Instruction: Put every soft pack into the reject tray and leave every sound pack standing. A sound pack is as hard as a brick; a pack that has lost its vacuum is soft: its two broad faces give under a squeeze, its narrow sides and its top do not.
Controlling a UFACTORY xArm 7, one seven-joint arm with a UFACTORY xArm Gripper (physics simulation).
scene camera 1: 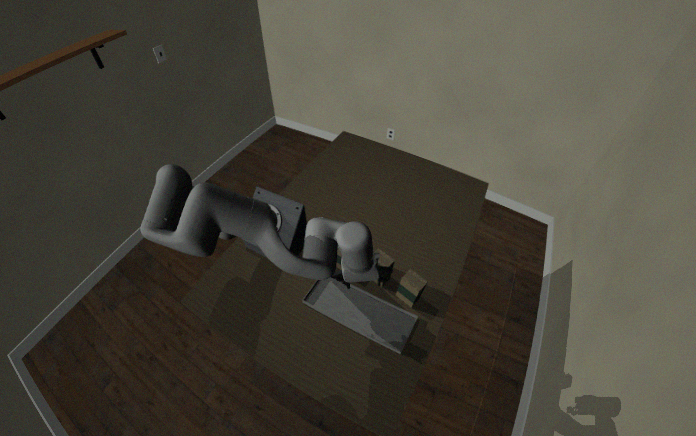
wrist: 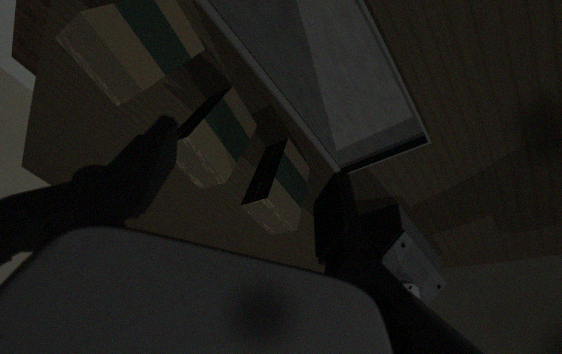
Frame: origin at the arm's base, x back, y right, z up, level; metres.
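Seen in the pictures: gripper, fingertip midpoint: (scene camera 1: 363, 282) (wrist: 254, 165).
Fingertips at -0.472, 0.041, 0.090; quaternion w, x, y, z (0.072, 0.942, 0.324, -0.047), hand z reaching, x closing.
A point is followed by its place in that frame, as x, y, z.
Three tan packs with green bands stand upright in a row beside the reject tray (scene camera 1: 333, 302) @[-0.370, 0.069, -0.145] (wrist: 350, 65) @[-0.425, 0.075, -0.145], in which no pack shows. The end pack (scene camera 1: 411, 288) @[-0.589, -0.086, -0.022] (wrist: 137, 52) @[-0.574, -0.089, -0.034] is farthest from the robot base. The middle pack (scene camera 1: 384, 258) @[-0.452, -0.127, -0.007] (wrist: 215, 142) @[-0.450, -0.095, -0.038] is partly behind the fingers in the scene view. The third pack (wrist: 282, 192) @[-0.337, -0.062, -0.038] shows in the wrist view; the arm hides it in the scene view. My gripper (scene camera 1: 364, 285) @[-0.472, 0.041, 0.090] (wrist: 254, 165) @[-0.472, 0.041, 0.090] is wide open and empty, above the row beside the tray. The middle and third packs appear between its fingers in the wrist view. Softness cannot be seen.
The robot base (scene camera 1: 292, 207) @[-0.072, -0.074, 0.057] (wrist: 412, 265) @[-0.051, 0.055, -0.060] stands beyond the third pack's end of the row. The tray's long raised rim runs close alongside the packs. Narrow gaps separate the packs. The light is dim, and shadows fall across the tray and the mat (scene camera 1: 410, 205) @[-0.365, -0.535, -0.148].
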